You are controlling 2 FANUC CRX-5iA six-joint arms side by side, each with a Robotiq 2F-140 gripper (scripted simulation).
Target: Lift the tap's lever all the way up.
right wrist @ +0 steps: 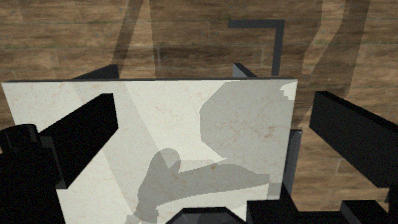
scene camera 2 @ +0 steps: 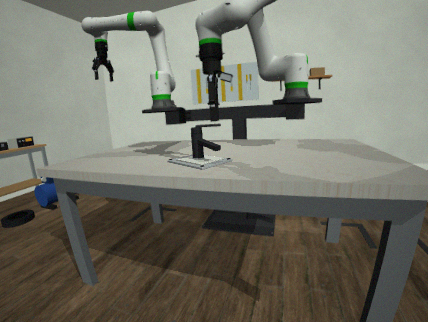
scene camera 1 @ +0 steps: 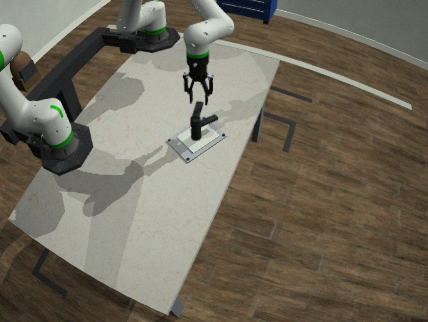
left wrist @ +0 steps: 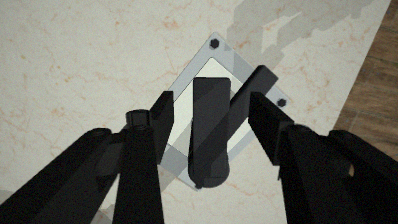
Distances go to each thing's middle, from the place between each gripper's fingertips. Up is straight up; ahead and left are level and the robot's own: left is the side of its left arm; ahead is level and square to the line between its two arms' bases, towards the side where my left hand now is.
The flat lever point(left wrist: 211, 95) is 5 cm below my left hand point(scene camera 2: 215, 121), 3 cm to the right of it and 1 cm ahead of it. Also, from my left hand: black tap point(scene camera 1: 200, 135) (9 cm below, 5 cm to the right, 2 cm ahead); grey base plate point(left wrist: 215, 47) (19 cm below, 8 cm to the right, 2 cm ahead).
Now: the flat lever 97 cm to the left of my right hand, 43 cm ahead of it and 38 cm below it. From my right hand the other things lie so: black tap 95 cm to the left, 45 cm ahead, 42 cm below; grey base plate 92 cm to the left, 52 cm below, 44 cm ahead.
